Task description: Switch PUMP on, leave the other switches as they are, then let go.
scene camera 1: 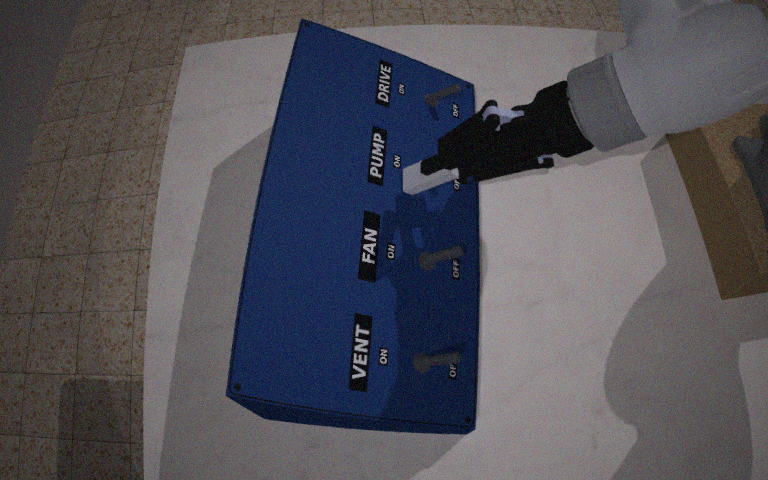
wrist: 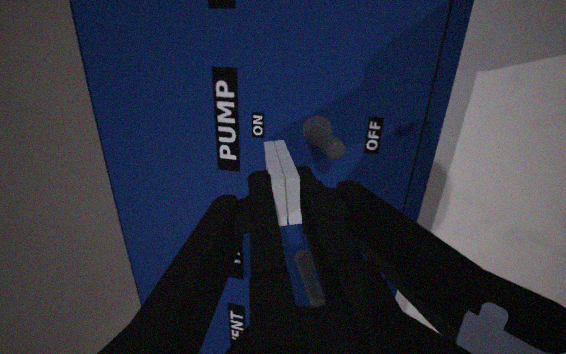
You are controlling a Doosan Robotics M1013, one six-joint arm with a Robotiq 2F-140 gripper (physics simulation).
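Places are measured from the arm's base along level axes (x right, y ahead, z up), in centimetres.
Pixels of known places: gripper, fingertip midpoint: (scene camera 1: pixel 407 182) (wrist: pixel 275 159).
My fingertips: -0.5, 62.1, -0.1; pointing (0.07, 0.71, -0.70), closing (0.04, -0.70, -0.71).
Observation:
Behind a point stands the place of what it marks, as x, y, z.
The blue switch box (scene camera 1: pixel 305 198) @(-5.4, 73.5, 5.0) (wrist: pixel 150 125) @(2.2, 72.1, 4.7) has four levers. The PUMP lever (wrist: pixel 326 138) @(2.1, 56.6, 1.5) leans toward its OFF label (wrist: pixel 374 135) @(1.5, 55.5, -3.3) in the wrist view; the gripper hides it in scene camera 1. The DRIVE lever (scene camera 1: pixel 442 96) @(13.1, 56.7, 0.2), FAN lever (scene camera 1: pixel 440 257) @(-10.6, 58.9, 0.6) (wrist: pixel 310 280) @(-9.8, 58.2, 0.9) and VENT lever (scene camera 1: pixel 437 361) @(-22.5, 59.9, 0.8) also lean to OFF. My gripper (scene camera 1: pixel 408 182) @(-0.5, 62.1, -0.1) (wrist: pixel 275 159) @(-0.5, 62.1, -0.1) is shut and empty, its pale fingertips pressed together. In the wrist view the tips are on the ON side of the PUMP lever, apart from it in the picture; their height above the panel is unclear.
The box rests on a pale table (scene camera 1: pixel 543 237) @(-2.9, 42.3, -10.8). A brown block-like object (scene camera 1: pixel 699 226) @(-1.5, 13.5, -10.6) is at the right in scene camera 1, below the grey arm (scene camera 1: pixel 690 73) @(-6.4, 39.3, 28.1). The FAN lever is below PUMP and the DRIVE lever above it in that view. Tiled floor (scene camera 1: pixel 84 237) lies beyond the table.

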